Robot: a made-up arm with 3 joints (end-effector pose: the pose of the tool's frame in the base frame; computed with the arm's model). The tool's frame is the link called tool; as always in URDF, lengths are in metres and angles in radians.
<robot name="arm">
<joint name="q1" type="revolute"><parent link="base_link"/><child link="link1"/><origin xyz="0.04 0.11 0.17" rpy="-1.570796 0 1.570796"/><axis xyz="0 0 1"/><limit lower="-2.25" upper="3.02"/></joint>
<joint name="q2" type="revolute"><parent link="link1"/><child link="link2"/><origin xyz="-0.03 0.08 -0.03" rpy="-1.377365 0.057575 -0.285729"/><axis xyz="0 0 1"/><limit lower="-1.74" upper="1.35"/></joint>
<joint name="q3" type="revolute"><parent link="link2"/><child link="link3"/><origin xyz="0.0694 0.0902 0.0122" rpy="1.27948 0 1.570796"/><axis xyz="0 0 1"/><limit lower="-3.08" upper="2.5"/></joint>
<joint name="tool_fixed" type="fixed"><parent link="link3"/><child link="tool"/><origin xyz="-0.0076 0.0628 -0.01" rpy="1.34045 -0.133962 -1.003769"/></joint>
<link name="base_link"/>
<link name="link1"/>
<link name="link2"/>
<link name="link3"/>
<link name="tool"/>
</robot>
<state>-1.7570 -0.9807 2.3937</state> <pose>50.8 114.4 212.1 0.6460 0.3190 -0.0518 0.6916</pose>
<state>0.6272 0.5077 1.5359</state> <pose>124.0 69.2 96.8 0.8388 -0.3095 0.3678 -0.2555</pose>
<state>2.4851 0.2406 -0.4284</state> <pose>172.0 8.1 296.0 0.0590 -0.8406 -0.2515 0.4761</pose>
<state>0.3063 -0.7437 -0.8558</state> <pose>131.6 176.5 34.3 0.5856 0.0953 -0.7669 0.2449</pose>
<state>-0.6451 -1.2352 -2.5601</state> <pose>59.7 189.9 232.1 0.3354 -0.4135 0.6685 0.5193</pose>
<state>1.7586 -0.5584 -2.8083</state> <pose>144.4 81.7 95.2 0.0104 -0.3416 0.7627 -0.5490</pose>
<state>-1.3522 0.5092 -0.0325</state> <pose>148.7 268.5 119.8 0.8693 0.3554 -0.1262 -0.3195</pose>
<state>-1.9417 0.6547 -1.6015</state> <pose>218.2 264.8 154.1 0.5538 0.0888 -0.3657 -0.7428</pose>
